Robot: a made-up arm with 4 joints.
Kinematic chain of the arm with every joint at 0, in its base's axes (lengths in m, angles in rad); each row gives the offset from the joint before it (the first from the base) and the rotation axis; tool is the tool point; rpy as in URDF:
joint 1: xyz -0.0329 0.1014 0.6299 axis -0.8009 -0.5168 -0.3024
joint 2: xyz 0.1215 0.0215 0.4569 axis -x
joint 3: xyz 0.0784 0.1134 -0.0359 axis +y
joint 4: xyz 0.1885 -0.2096 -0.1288 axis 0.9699 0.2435 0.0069
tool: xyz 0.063 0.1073 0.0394 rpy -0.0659 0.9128 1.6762
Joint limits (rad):
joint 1: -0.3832..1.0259
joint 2: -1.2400..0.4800
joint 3: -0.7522..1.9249
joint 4: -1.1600..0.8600
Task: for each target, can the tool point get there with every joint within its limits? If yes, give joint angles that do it. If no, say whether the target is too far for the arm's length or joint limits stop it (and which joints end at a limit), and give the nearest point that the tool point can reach.
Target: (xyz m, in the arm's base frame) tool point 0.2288 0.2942 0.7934
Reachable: yes | joints 0.5253 -0.4197 0.7329 -0.7718
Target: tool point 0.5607 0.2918 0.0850
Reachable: no: joint limits stop it (at a limit: joint 1, joint 4) | nearest point 0.3496 0.1123 0.7007 | short by 0.675 m
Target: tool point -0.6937 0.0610 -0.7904
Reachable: no: too far | nearest point -0.1067 0.3735 0.6651 | short by 1.600 m
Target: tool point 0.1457 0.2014 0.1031
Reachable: no: joint limits stop it (at a limit: joint 1, joint 4) | nearest point 0.0601 0.3541 0.6504 | short by 0.575 m
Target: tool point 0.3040 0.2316 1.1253
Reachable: yes | joints 0.5813 0.0061 -0.0769 0.6940
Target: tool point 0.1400 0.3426 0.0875
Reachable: no: joint limits stop it (at a limit: joint 1, joint 4) | nearest point 0.0594 0.4078 0.6397 | short by 0.562 m
